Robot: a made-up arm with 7 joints.
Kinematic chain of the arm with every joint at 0, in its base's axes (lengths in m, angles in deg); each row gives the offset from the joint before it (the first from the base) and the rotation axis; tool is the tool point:
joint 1: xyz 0 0 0.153 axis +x
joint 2: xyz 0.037 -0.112 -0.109 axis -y
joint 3: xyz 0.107 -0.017 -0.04 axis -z
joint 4: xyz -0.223 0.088 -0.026 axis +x
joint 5: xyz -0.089 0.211 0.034 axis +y
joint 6: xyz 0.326 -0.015 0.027 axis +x
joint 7: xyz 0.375 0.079 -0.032 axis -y
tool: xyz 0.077 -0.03 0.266
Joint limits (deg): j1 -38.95..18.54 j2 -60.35..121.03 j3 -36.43..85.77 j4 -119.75..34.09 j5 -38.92..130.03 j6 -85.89..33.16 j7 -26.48..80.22
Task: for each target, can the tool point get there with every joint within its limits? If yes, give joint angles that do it. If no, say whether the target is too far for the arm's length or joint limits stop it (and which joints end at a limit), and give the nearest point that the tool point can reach.
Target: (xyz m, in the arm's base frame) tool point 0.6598 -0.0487 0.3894
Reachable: yes | joints 1.92 73.63 25.78 -44.26 30.73 -54.50 24.08
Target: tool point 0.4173 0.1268 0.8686
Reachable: yes | joints -28.11 91.90 55.78 -79.58 -19.11 -71.67 -12.86
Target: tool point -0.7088 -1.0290 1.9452
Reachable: no: too far | nearest point -0.3475 -0.6452 1.0092 | short by 1.074 m
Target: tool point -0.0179 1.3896 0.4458
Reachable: no: joint limits stop it (at a limit: joint 3, joint 4, joint 5, joint 6, joint 7) | nearest point -0.0076 1.0992 0.3846 | short by 0.297 m
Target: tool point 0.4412 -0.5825 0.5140
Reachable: yes | joints -13.94 56.10 -13.41 -106.22 64.41 -9.93 -15.19
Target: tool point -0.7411 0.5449 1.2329
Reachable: no: joint limits stop it (at a limit: joint 1, joint 2, joint 5, joint 7) | nearest point -0.4667 0.3231 0.8883 | short by 0.493 m
